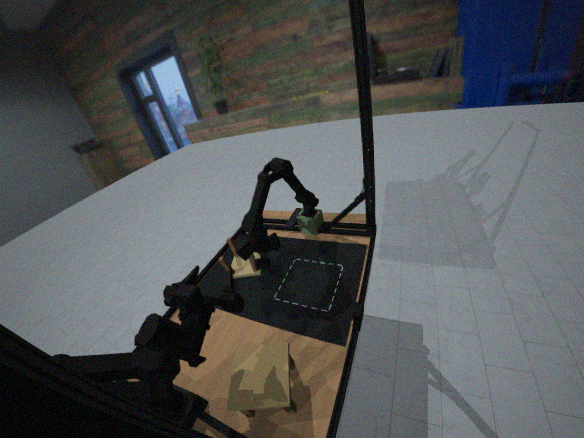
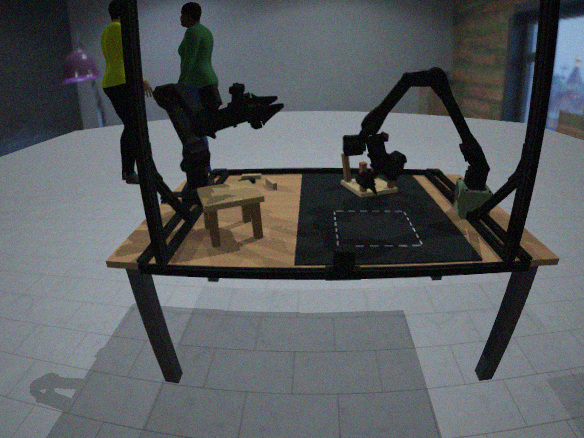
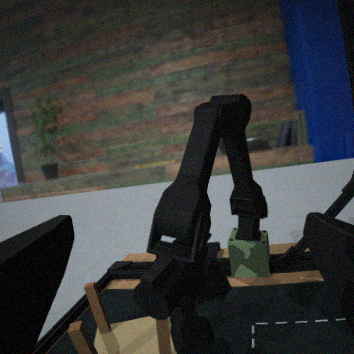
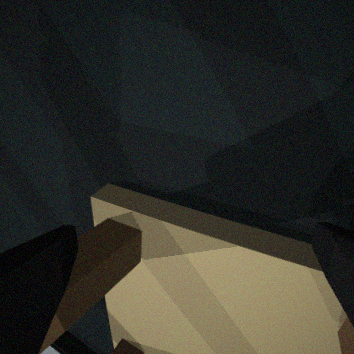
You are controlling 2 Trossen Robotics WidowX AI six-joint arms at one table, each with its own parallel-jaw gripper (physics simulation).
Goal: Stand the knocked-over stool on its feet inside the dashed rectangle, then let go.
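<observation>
The wooden stool (image 1: 244, 267) (image 2: 351, 185) (image 3: 130, 337) (image 4: 228, 281) lies upside down on the black mat (image 1: 316, 321) (image 2: 316, 226), seat down and legs up, just outside the far corner of the dashed rectangle (image 1: 316, 262) (image 2: 377, 211) (image 3: 295, 322). My right gripper (image 1: 261, 261) (image 2: 369, 180) (image 4: 196, 236) is open and low over the stool's underside. One brown leg (image 4: 102, 260) stands close beside its finger. My left gripper (image 1: 234, 300) (image 2: 273, 106) is open and empty, held high over the wooden side of the table.
A second stool (image 1: 260, 374) (image 2: 229, 195) stands upright on the wooden half. Small wooden pieces (image 2: 270, 183) lie behind it. The green block (image 1: 309, 222) (image 2: 466, 197) (image 3: 248, 258) carries the right arm's base. Black frame posts (image 1: 361, 109) (image 2: 134, 109) rise at the table's edges. Two people (image 2: 196, 48) stand behind.
</observation>
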